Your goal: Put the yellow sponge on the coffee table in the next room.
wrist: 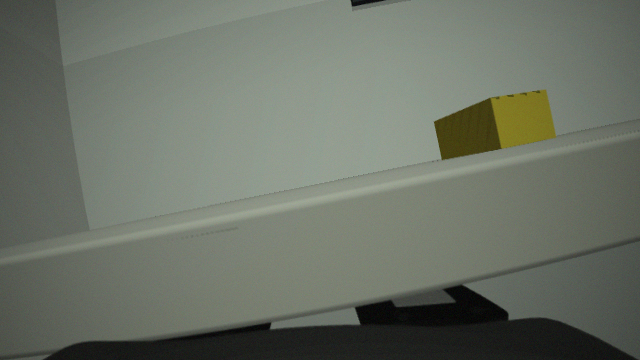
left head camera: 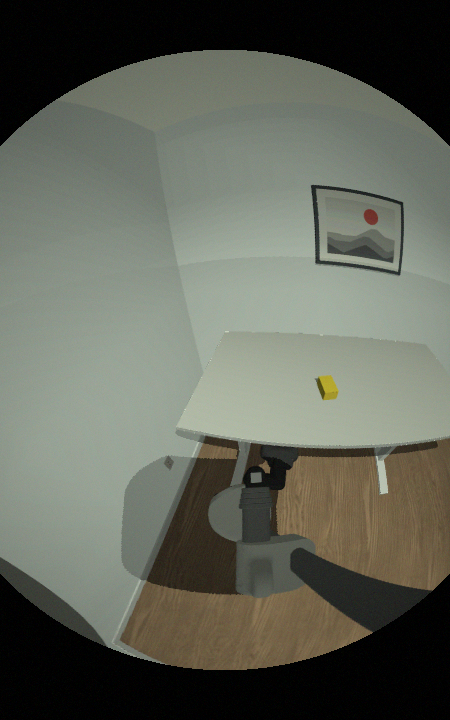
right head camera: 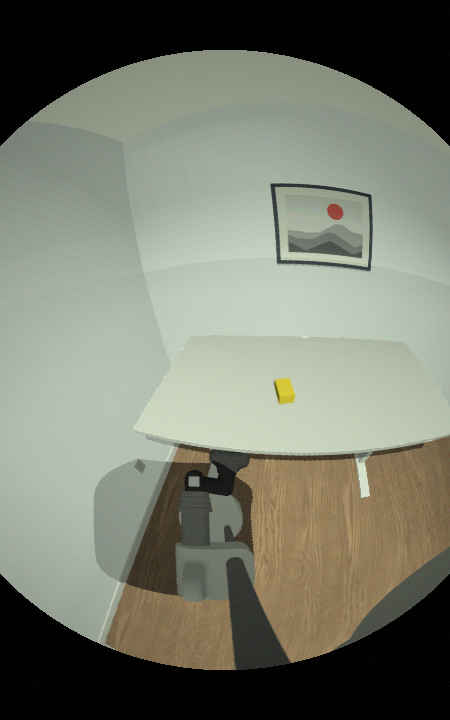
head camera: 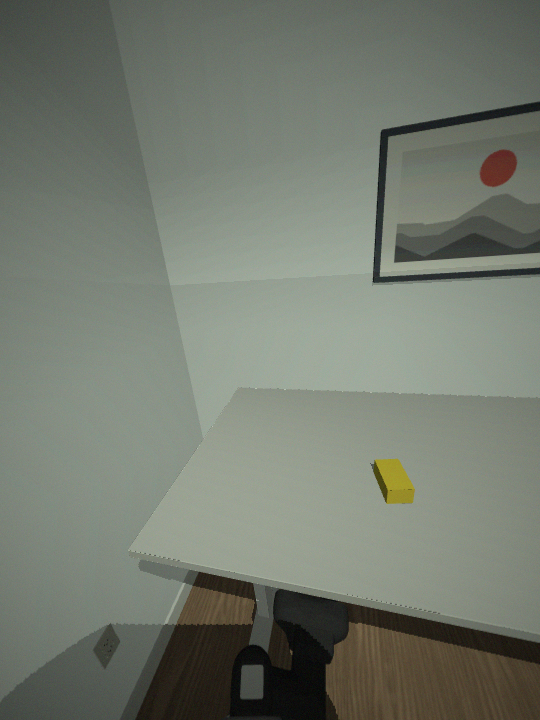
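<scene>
The yellow sponge (head camera: 394, 480) (left head camera: 327, 387) (right head camera: 284, 390) (wrist: 494, 124) lies on a white desk (head camera: 270, 489) (left head camera: 257, 391) (right head camera: 214, 391) (wrist: 313, 257), in its middle and back from the front edge. My gripper (head camera: 311, 620) (left head camera: 279, 455) (right head camera: 227, 461) sits low at the desk's front edge, partly under the top, left of the sponge. In the wrist view the desk edge hides most of the fingers (wrist: 331, 317); they stand apart with nothing between them. No coffee table is in view.
A wall stands close on the left and meets the back wall behind the desk. A framed picture (head camera: 459, 193) (left head camera: 358, 229) (right head camera: 323, 226) hangs above the desk. A white desk leg (left head camera: 381, 471) (right head camera: 362, 474) stands on the wood floor at the right. A wall outlet (head camera: 107, 644) is low on the left.
</scene>
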